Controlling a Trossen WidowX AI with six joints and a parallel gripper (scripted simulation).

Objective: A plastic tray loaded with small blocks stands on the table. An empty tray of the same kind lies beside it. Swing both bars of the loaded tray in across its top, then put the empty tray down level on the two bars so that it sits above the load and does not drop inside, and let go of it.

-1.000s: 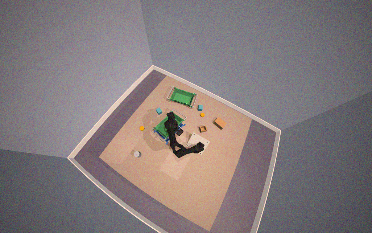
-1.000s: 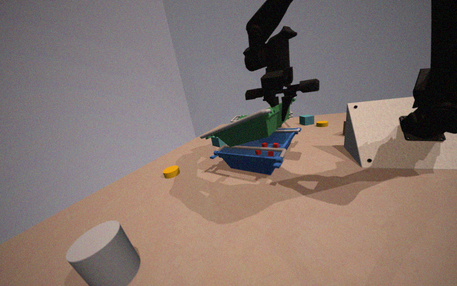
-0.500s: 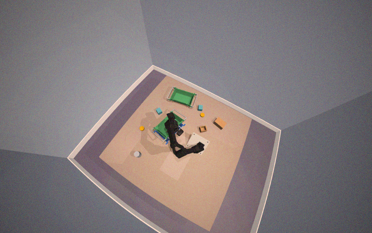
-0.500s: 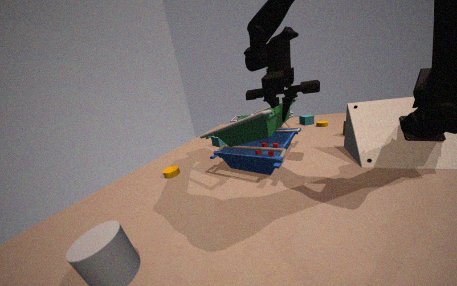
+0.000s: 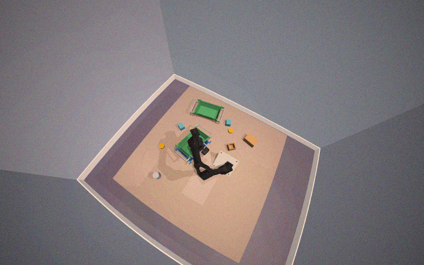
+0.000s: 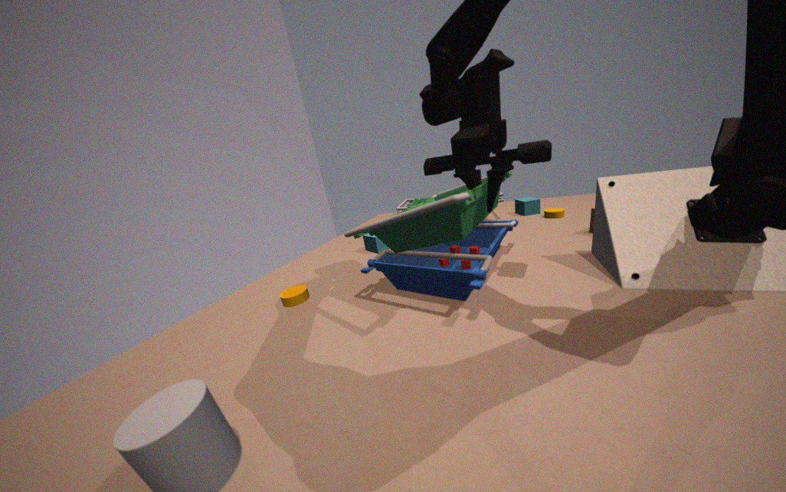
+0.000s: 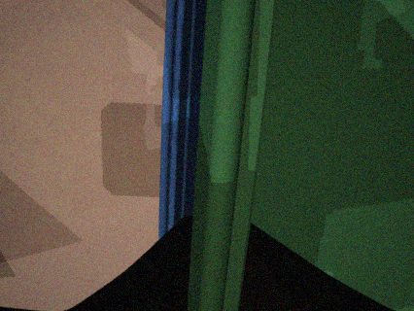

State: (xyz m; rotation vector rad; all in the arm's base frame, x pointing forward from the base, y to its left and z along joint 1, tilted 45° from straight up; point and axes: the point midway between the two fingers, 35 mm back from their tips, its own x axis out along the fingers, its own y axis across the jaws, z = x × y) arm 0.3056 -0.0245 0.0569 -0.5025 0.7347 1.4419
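Right now my gripper tip is 8 cm short of the green tray, 1 cm to the left of it and 2 cm below it. From my gripper tip the other things lie so: grey cylinder 17 cm ahead, 40 cm to the left, 7 cm below; small brown box 24 cm behind, 21 cm to the right, 9 cm below.
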